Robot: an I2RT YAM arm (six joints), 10 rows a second.
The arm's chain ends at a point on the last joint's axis. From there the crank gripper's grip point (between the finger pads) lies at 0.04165 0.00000 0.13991 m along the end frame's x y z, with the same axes.
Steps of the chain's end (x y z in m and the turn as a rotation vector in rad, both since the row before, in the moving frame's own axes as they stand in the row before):
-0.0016 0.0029 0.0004 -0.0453 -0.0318 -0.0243
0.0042 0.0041 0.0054 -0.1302 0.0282 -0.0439
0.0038 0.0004 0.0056 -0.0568 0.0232 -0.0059
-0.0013 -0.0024 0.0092 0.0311 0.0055 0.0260
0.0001 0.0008 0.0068 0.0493 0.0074 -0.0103
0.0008 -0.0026 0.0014 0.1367 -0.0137 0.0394
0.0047 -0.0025 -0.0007 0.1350 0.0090 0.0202
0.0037 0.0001 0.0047 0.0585 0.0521 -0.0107
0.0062 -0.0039 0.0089 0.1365 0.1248 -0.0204
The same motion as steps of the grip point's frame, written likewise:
-0.0060 0.0083 0.0015 -0.0453 -0.0318 -0.0243
0.0085 0.0203 0.0031 -0.1302 0.0282 -0.0439
0.0071 0.0081 0.0044 -0.0568 0.0232 -0.0059
-0.0005 -0.0057 0.0089 0.0311 0.0055 0.0260
0.0011 -0.0065 0.0063 0.0493 0.0074 -0.0103
-0.0008 -0.0201 0.0008 0.1367 -0.0137 0.0394
0.0061 -0.0205 -0.0023 0.1350 0.0090 0.0202
0.0109 -0.0085 0.0021 0.0585 0.0521 -0.0107
0.0230 -0.0236 0.0013 0.1365 0.1248 -0.0204

